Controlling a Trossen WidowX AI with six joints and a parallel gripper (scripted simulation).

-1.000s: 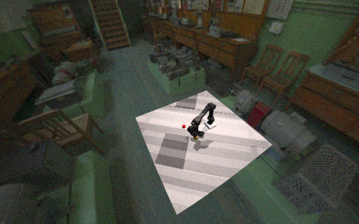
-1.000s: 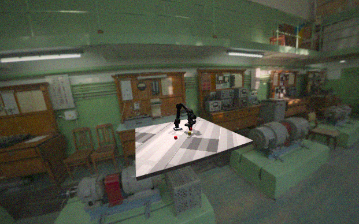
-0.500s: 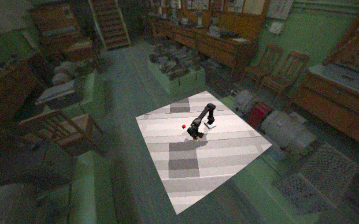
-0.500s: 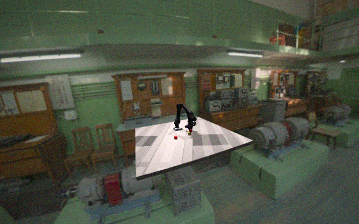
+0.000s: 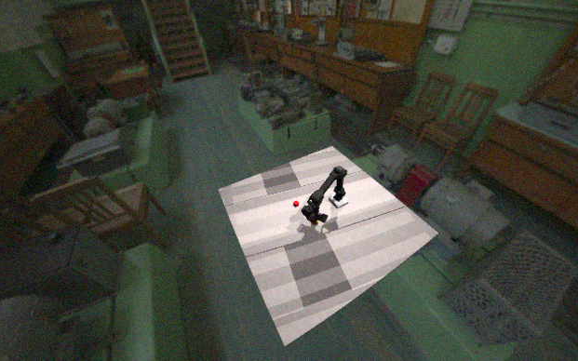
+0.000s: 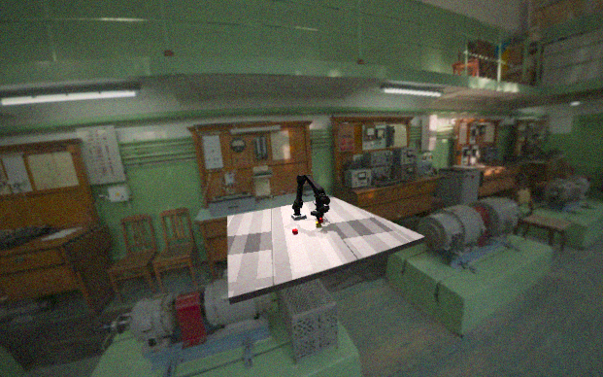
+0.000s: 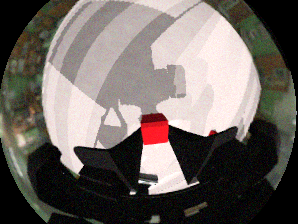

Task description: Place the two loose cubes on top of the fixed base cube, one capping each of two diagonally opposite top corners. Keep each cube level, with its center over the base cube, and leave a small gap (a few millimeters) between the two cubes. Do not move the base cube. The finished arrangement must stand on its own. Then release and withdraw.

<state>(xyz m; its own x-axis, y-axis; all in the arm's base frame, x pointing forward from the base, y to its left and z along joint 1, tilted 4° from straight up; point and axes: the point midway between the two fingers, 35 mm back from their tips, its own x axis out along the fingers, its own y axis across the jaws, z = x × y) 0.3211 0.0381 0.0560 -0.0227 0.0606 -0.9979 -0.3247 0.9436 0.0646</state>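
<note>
The red cube lies right at my gripper tip. From my gripper tip the other things lie so: yellow cube (4 cm below, 2 cm behind, 1 cm to the right).
</note>
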